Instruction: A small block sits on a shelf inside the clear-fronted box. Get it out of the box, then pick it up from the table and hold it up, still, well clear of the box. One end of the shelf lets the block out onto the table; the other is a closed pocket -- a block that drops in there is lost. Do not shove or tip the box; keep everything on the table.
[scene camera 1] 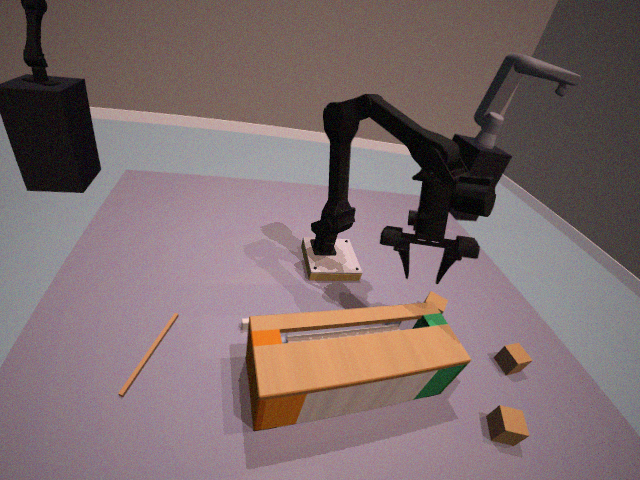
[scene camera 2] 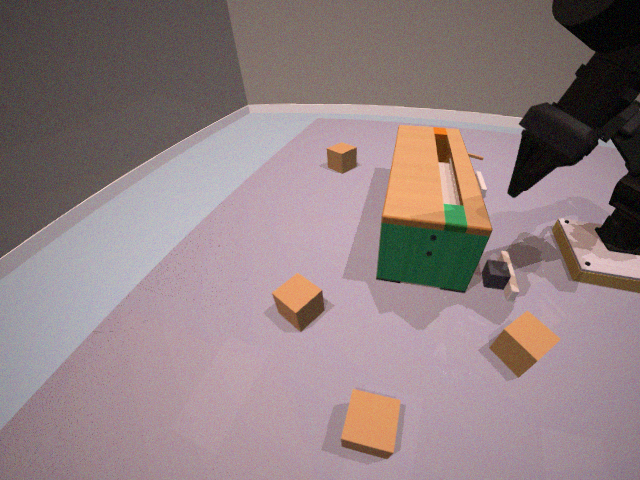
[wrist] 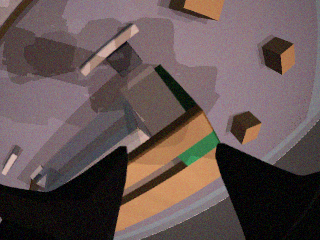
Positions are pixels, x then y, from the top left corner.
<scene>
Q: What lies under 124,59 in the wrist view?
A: A dark block.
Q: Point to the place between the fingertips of the gripper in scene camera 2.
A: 516,192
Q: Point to a box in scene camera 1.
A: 306,366
</scene>
